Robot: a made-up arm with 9 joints. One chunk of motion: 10 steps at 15 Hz.
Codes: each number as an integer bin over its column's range. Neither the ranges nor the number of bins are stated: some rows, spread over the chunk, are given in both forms.
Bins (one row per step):
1: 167 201 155 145 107 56 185 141 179
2: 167 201 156 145 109 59 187 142 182
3: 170 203 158 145 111 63 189 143 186
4: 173 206 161 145 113 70 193 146 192
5: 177 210 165 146 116 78 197 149 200
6: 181 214 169 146 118 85 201 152 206
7: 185 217 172 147 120 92 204 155 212
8: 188 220 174 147 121 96 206 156 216
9: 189 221 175 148 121 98 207 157 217
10: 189 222 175 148 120 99 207 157 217
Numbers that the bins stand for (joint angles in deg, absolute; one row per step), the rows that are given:
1: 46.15 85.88 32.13 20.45 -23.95 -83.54 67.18 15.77 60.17
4: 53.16 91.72 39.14 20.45 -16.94 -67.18 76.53 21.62 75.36
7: 67.18 104.57 51.99 22.78 -8.76 -41.48 89.38 32.13 98.73
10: 71.86 110.41 55.50 23.95 -8.76 -33.30 92.89 34.47 104.57
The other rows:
2: 46.15 85.88 33.30 20.45 -21.62 -80.03 69.52 16.94 63.68
3: 49.66 88.21 35.64 20.45 -19.28 -75.36 71.86 18.11 68.35
5: 57.84 96.39 43.81 21.62 -13.44 -57.84 81.20 25.12 84.71
6: 62.51 101.07 48.49 21.62 -11.10 -49.66 85.88 28.63 91.72
8: 70.69 108.08 54.33 22.78 -7.59 -36.80 91.72 33.30 103.40
9: 71.86 109.24 55.50 23.95 -7.59 -34.47 92.89 34.47 104.57

